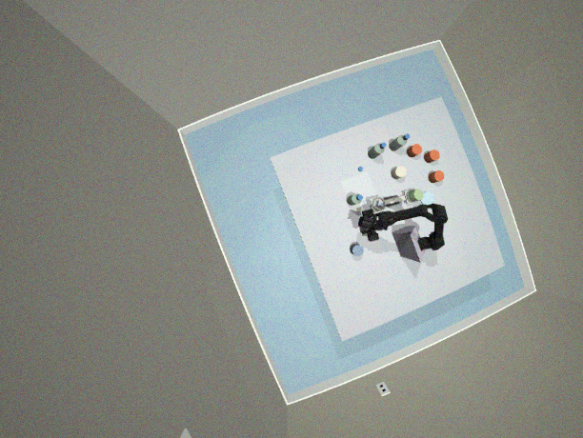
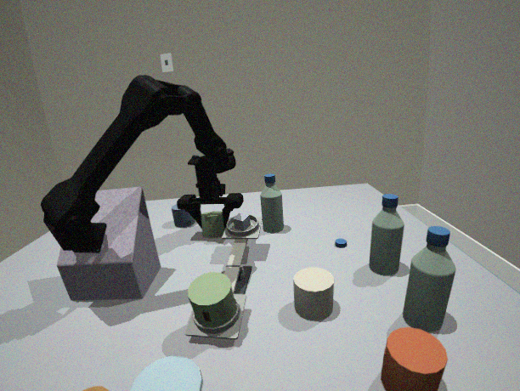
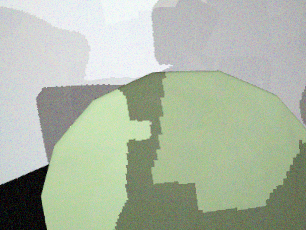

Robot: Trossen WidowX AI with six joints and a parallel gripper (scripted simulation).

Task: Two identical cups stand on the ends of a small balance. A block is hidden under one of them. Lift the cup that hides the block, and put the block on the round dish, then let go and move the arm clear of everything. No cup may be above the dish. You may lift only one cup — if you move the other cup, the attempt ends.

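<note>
Right now my gripper tip is 110 mm to the left of the grey block, 100 mm short of it and 60 mm below it. From my gripper tip the other things lie so: cream cylinder (310 mm to the right, 230 mm ahead, 10 mm above); then blue cap (350 mm ahead, 100 mm to the right, 20 mm below); then grey balance (230 mm to the right, 90 mm ahead, 10 mm above).
</note>
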